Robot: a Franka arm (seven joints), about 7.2 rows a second.
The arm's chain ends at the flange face. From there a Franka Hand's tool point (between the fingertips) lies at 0.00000 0.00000 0.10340 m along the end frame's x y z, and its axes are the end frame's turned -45 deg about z.
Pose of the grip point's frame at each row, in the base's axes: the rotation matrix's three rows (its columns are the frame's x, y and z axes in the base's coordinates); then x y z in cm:
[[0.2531, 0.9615, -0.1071], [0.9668, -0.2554, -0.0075], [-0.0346, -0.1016, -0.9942]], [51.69, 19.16, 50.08]
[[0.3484, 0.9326, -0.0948], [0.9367, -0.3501, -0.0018], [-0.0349, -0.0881, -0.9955]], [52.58, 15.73, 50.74]
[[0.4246, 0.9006, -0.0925], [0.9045, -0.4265, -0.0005], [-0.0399, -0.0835, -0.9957]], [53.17, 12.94, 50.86]
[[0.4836, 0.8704, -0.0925], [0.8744, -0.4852, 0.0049], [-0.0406, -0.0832, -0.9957]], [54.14, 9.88, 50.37]
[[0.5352, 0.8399, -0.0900], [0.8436, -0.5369, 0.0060], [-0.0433, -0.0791, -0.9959]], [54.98, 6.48, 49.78]
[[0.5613, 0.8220, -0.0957], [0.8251, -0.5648, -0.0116], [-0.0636, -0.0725, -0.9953]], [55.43, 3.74, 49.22]
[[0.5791, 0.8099, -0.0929], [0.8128, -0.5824, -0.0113], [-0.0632, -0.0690, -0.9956]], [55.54, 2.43, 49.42]
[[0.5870, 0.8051, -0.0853], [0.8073, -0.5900, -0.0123], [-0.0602, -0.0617, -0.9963]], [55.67, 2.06, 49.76]
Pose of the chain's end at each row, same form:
[[0.8589, 0.5009, -0.1071], [0.5030, -0.8642, -0.0075], [-0.0963, -0.0474, -0.9942]], [52.80, 19.24, 60.36]
[[0.9058, 0.4131, -0.0948], [0.4148, -0.9099, -0.0018], [-0.0870, -0.0376, -0.9955]], [53.56, 15.75, 61.03]
[[0.9371, 0.3366, -0.0925], [0.3380, -0.9412, -0.0005], [-0.0873, -0.0308, -0.9957]], [54.13, 12.95, 61.16]
[[0.9574, 0.2735, -0.0925], [0.2752, -0.9614, 0.0049], [-0.0875, -0.0301, -0.9957]], [55.10, 9.83, 60.67]
[[0.9723, 0.2155, -0.0900], [0.2169, -0.9762, 0.0060], [-0.0865, -0.0253, -0.9959]], [55.91, 6.42, 60.08]
[[0.9781, 0.1843, -0.0957], [0.1841, -0.9828, -0.0116], [-0.0962, -0.0063, -0.9953]], [56.42, 3.86, 59.51]
[[0.9822, 0.1632, -0.0929], [0.1629, -0.9866, -0.0113], [-0.0935, -0.0041, -0.9956]], [56.50, 2.55, 59.71]
[[0.9844, 0.1542, -0.0853], [0.1537, -0.9880, -0.0123], [-0.0862, -0.0011, -0.9963]], [56.55, 2.19, 60.06]

